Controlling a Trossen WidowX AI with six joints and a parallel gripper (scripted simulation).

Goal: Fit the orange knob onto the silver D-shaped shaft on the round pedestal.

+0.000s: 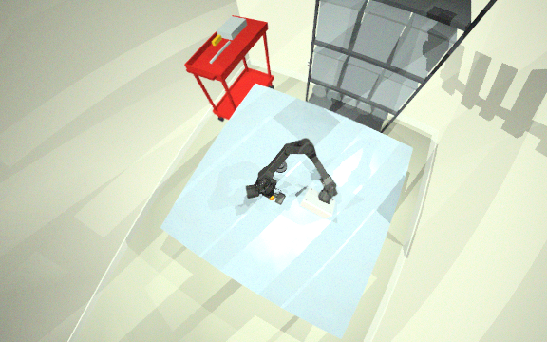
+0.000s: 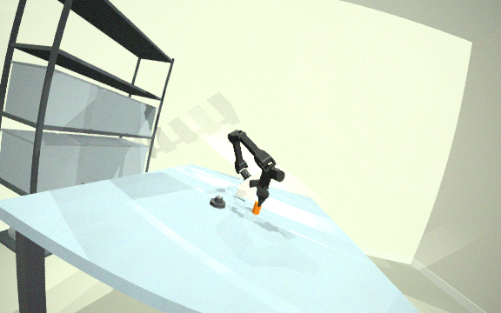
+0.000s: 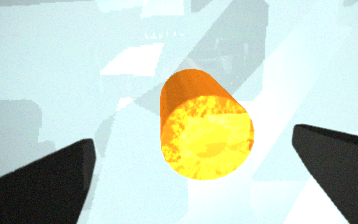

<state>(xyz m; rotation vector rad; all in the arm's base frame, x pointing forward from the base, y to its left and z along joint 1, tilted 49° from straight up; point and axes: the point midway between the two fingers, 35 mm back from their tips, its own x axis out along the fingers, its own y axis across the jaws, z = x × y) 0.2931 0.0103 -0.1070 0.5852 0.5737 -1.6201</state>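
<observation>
The orange knob is 1 cm below my gripper tip. Round my gripper tip: dark round pedestal (2 cm ahead, 21 cm to the right, 2 cm below).
</observation>
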